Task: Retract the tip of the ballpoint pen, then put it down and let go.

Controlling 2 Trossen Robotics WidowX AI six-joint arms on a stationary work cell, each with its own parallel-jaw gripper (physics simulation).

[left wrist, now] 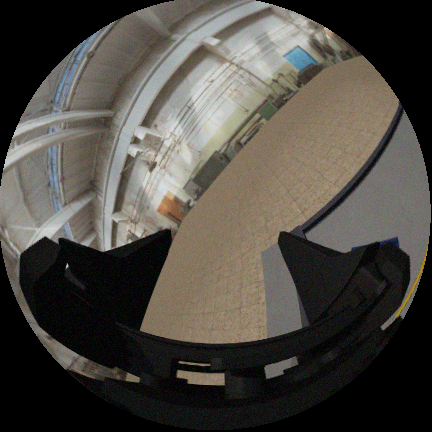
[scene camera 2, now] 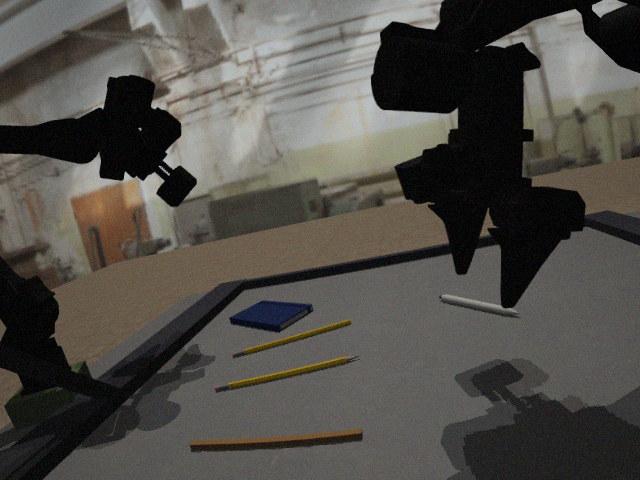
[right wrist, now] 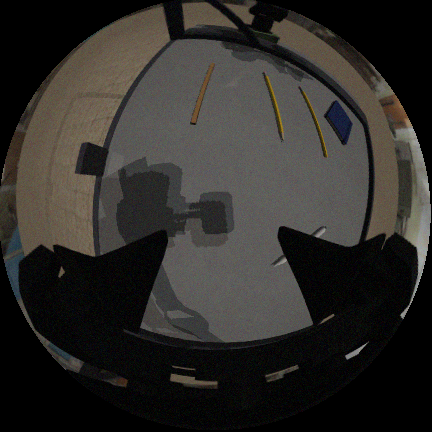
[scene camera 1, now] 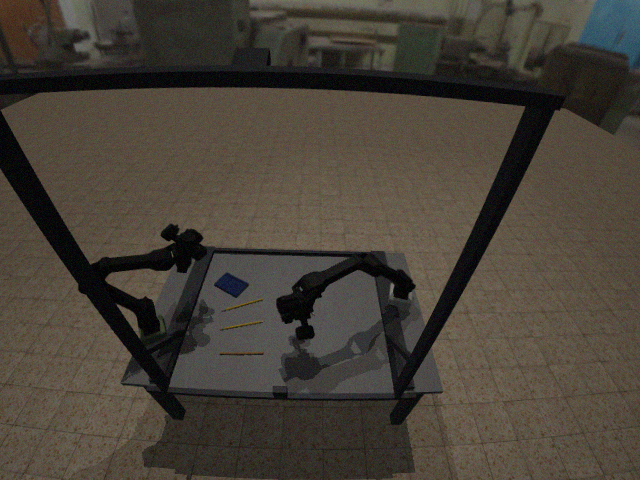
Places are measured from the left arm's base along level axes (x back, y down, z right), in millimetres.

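Where they show: left gripper, between the fingertips: (left wrist: 226, 236) (scene camera 2: 161, 166); right gripper, between the fingertips: (scene camera 2: 482, 289) (right wrist: 223, 234) (scene camera 1: 296, 327); left arm's base, origin of its link: (scene camera 1: 151, 327); right arm's base, origin of its link: (scene camera 1: 401, 293).
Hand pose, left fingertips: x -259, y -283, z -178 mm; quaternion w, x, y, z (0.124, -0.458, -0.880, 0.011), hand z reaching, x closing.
Each offset is from my left fingertips to the top centre of the thing. Level surfaces: height alone.
The white ballpoint pen @[dx -373, dy +310, dz +349 mm] (scene camera 2: 473, 304) (right wrist: 280, 261) lies flat on the table @[dy +322 mm] (scene camera 2: 392, 330). Its cone end is at the right in scene camera 2. Whether the writing tip is out is too small to tell. The pen is not visible in scene camera 1. My right gripper (scene camera 2: 485, 289) (right wrist: 223, 234) is open and empty, pointing down above the table near the pen. One finger hides the pen's middle in the right wrist view. My left gripper (left wrist: 226, 236) (scene camera 1: 190, 262) is open and empty, raised over the table's left edge in scene camera 1, far from the pen.
A blue notebook @[dx -122, dy +310, dz +81 mm] (scene camera 1: 231, 284) (scene camera 2: 271, 315) (right wrist: 339, 122), two yellow pencils @[dx -125, dy +316, dz +218 mm] (scene camera 1: 242, 304) @[dx -87, dy +314, dz +318 mm] (scene camera 1: 241, 326) and a brown stick @[dx -37, dy +316, dz +440 mm] (scene camera 1: 241, 353) (scene camera 2: 276, 440) lie left of the right gripper in scene camera 1. Dark frame posts (scene camera 1: 480, 232) rise at the table's sides.
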